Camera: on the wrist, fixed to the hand. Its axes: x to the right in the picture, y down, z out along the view.
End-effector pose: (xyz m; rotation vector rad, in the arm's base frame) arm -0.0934 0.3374 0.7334 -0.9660 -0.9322 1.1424
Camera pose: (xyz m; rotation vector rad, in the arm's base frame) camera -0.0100 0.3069 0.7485 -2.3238 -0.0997 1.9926
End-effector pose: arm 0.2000 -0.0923 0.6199 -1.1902 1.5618 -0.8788
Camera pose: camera 0.1386 -0.0900 0.6858 0.1018 2.2671 0.4333
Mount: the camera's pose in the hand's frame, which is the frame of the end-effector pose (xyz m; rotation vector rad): -0.0146 -0.0429 -0.0779 -0.4855 0.2233 1.5453
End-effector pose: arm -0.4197 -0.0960 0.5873 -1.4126 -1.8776 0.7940
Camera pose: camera -0.3797 -0.1137 0.6661 2.9640 0.4669 -0.6843
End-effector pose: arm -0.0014 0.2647 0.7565 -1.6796 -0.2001 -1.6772
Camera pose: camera -0.0907 0.2551 0.7495 -1.2131 1.3534 -0.6427
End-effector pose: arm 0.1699 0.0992 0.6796 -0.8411 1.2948 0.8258
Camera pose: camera 0.1706 0.0097 0.6903 -0.1085 1.9103 2.3590
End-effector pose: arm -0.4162 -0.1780 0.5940 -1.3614 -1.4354 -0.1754
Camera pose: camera -0.4083 -0.2569 0.6367 -2.3739 0.1345 0.3546
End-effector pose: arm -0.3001 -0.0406 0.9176 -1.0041 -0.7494 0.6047
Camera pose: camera -0.2429 -0.1097 0.9263 -2.0196 0.2669 1.6163
